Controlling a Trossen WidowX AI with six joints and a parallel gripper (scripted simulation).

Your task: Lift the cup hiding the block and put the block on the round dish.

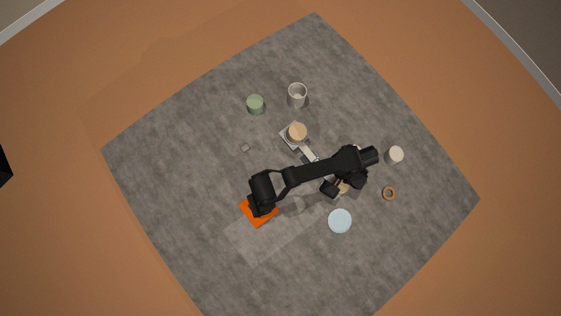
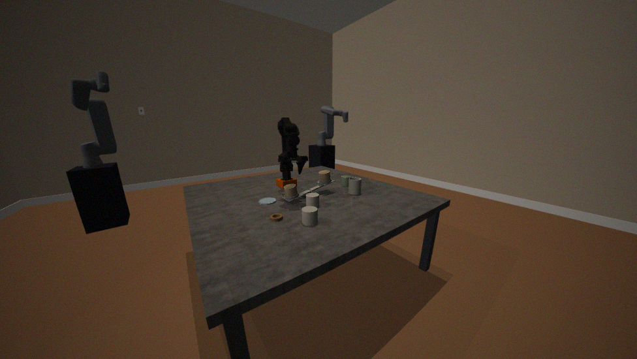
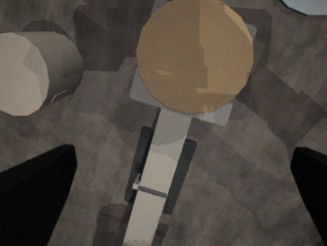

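Right now the teal block is 10 mm ahead of my gripper tip, 20 mm to the right of it and 110 mm below it. Round my gripper tip: pale blue round dish: 80 mm behind, 140 mm to the right, 150 mm below; then tan cup: 10 mm ahead, 240 mm to the left, 40 mm below; then small balance: 10 mm ahead, 110 mm to the left, 120 mm below.
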